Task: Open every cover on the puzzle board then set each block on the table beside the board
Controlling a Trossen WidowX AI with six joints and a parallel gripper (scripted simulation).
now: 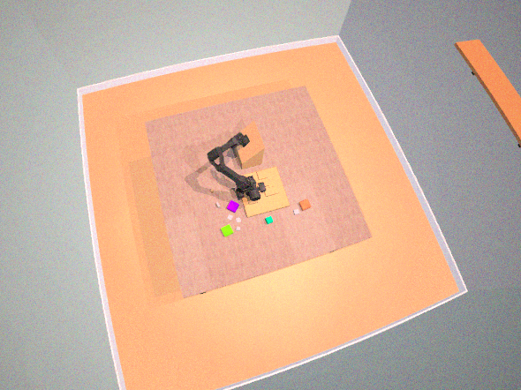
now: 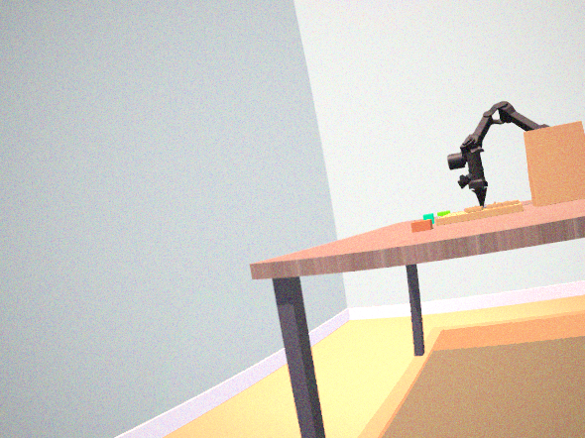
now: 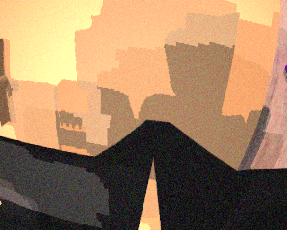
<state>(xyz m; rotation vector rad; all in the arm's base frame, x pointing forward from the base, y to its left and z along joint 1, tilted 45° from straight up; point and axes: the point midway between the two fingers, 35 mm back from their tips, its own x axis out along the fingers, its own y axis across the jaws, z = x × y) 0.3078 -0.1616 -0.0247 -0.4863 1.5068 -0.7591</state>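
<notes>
My gripper tip is 140 mm to the left of the magenta block, 30 mm short of it and 10 mm above it. Also, from my gripper tip: orange block: 310 mm to the left, 210 mm ahead, 10 mm below; lime green block: 240 mm to the right, 160 mm ahead, 10 mm below; teal block: 210 mm ahead, 40 mm to the left, 10 mm below.
</notes>
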